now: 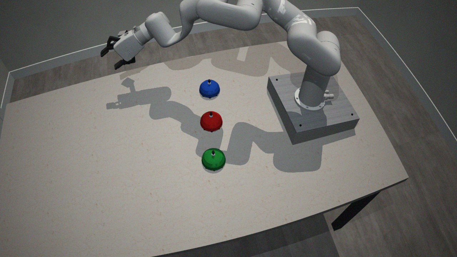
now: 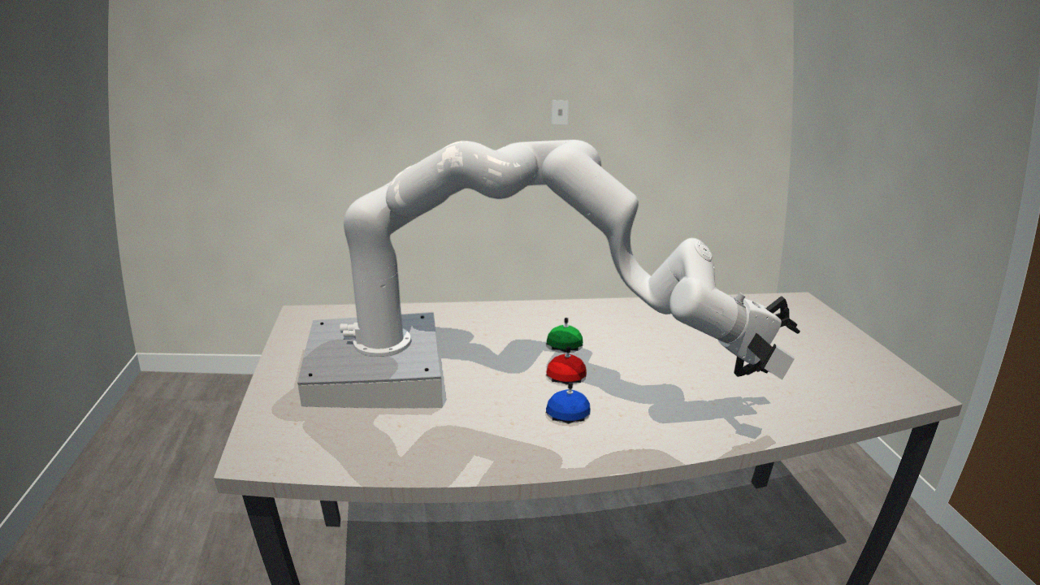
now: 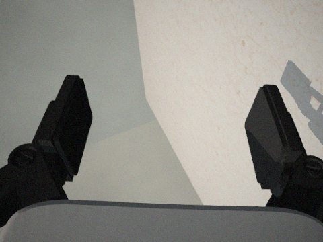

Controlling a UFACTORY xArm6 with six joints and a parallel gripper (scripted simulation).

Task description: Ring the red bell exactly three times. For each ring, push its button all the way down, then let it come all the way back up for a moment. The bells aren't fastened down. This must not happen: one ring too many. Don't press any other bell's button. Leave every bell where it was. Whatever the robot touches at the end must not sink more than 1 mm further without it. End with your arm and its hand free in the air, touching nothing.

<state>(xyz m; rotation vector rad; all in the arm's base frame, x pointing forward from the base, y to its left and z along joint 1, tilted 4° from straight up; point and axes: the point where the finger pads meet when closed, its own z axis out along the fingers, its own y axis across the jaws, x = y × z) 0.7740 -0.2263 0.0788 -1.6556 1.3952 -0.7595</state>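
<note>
Right now my hand is 39 cm past the red bell, 24 cm to the right of it and 13 cm above it. Also, from my hand: blue bell (40 cm behind, 13 cm below, 8 cm to the left); then green bell (41 cm to the left, 38 cm behind, 13 cm below).
</note>
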